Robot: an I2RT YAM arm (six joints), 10 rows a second.
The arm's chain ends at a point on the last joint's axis. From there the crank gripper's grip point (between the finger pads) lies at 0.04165 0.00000 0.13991 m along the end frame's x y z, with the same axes.
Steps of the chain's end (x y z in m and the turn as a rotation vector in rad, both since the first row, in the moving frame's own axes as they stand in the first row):
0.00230, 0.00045, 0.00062, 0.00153, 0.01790, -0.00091
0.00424, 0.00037, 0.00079, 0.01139, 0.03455, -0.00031
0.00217, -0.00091, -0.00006, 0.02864, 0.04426, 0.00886
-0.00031, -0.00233, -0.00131, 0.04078, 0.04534, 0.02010
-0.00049, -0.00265, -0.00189, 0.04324, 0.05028, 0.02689
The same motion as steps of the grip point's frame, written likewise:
0.00480, 0.00020, -0.00015, 0.00153, 0.01790, -0.00091
0.00905, -0.00123, -0.00074, 0.01139, 0.03455, -0.00031
0.00833, -0.00449, -0.00209, 0.02864, 0.04426, 0.00886
0.00604, -0.00709, -0.00344, 0.04078, 0.04534, 0.02010
0.00655, -0.00744, -0.00427, 0.04324, 0.05028, 0.02689

